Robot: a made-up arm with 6 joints.
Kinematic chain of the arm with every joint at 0, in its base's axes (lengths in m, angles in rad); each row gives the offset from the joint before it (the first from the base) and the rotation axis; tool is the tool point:
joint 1: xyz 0 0 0.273 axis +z
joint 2: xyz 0 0 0 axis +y
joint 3: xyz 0 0 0.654 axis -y
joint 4: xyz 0 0 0 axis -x
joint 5: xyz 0.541 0 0 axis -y
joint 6: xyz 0 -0.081 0 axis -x
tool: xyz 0 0 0
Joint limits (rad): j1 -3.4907..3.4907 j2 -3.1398..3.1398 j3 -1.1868..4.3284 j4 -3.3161..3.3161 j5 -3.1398..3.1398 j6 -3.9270..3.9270
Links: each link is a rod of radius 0.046 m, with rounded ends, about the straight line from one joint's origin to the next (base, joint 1, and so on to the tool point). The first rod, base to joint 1, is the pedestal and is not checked.
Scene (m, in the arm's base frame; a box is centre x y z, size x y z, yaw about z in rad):
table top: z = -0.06
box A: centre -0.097 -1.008 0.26 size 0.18 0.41 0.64 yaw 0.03
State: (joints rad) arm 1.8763 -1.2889 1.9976 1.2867 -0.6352 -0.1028
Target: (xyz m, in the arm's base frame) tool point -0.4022 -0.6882 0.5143
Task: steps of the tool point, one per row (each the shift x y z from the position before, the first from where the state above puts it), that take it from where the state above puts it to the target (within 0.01 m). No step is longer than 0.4 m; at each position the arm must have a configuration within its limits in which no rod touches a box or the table.
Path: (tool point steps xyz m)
1: -0.0436 0.0451 0.3802
2: -0.0700 0.1709 0.3451
3: -0.0794 0.2816 0.2658
4: -0.0911 -0.1470 -0.1276
5: -0.1272 -0.0885 -0.1560
6: -0.1398 -0.0186 -0.1701
7: -0.1271 0.0511 -0.1691
8: -0.0922 0.1093 -0.1539

